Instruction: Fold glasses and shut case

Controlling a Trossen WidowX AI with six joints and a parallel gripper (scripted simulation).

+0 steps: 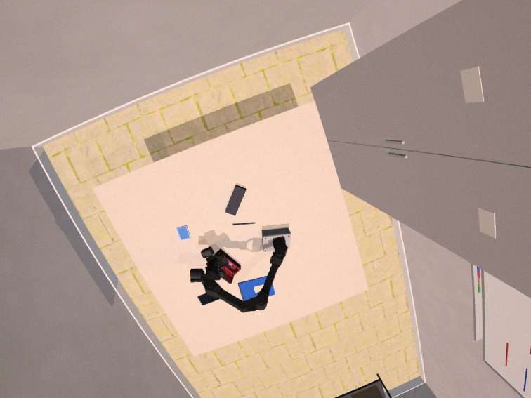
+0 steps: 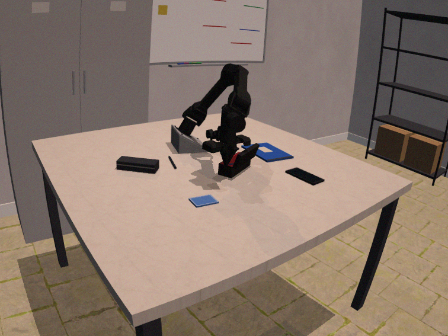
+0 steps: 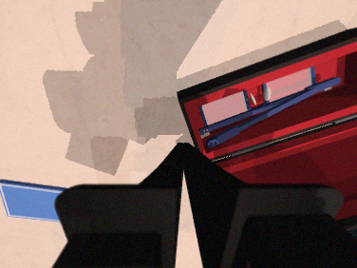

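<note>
Now: the black lid 10 cm to the left of my hand, 1 cm below it and 1 cm behind it. The rest, counted from my hand: glasses case 9 cm to the left, 4 cm below, 3 cm behind; then small blue card 17 cm to the right, 13 cm ahead, 8 cm below; then black box 27 cm to the right, 21 cm behind, 6 cm below.
</note>
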